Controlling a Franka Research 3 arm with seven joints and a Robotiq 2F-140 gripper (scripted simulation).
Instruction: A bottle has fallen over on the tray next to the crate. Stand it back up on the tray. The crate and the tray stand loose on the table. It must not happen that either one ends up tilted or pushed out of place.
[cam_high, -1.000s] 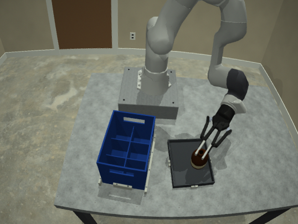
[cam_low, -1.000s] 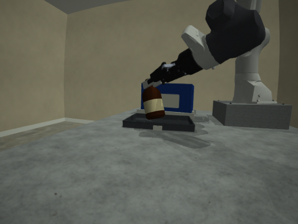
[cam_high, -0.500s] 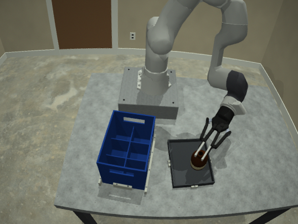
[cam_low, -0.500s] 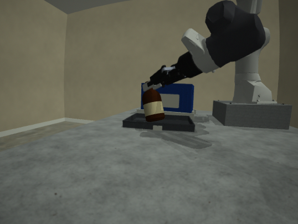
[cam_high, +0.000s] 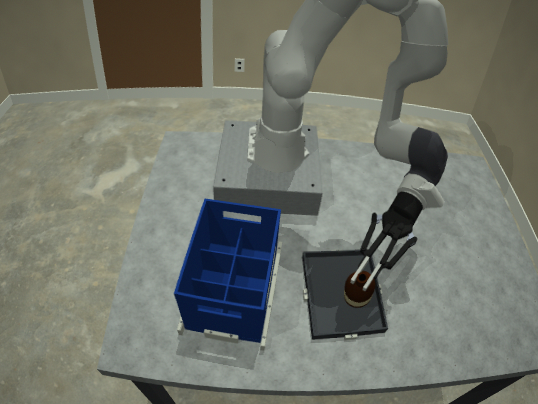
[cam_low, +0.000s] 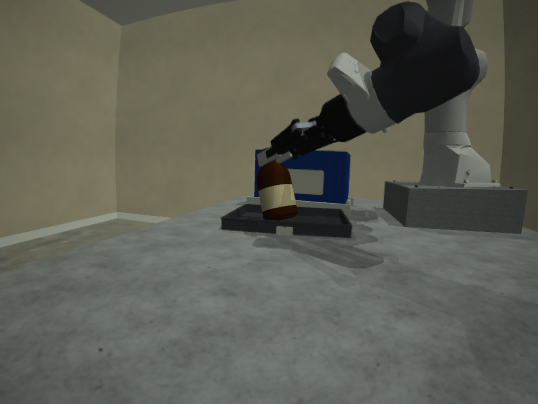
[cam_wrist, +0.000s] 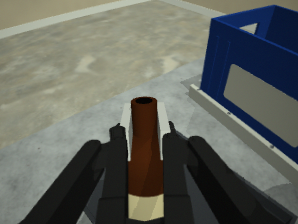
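The brown bottle lies 6 cm below my hand. Also, from my hand: blue crate: 10 cm behind, 29 cm to the right, 7 cm below; dark grey tray: 4 cm behind, 1 cm to the right, 14 cm below.
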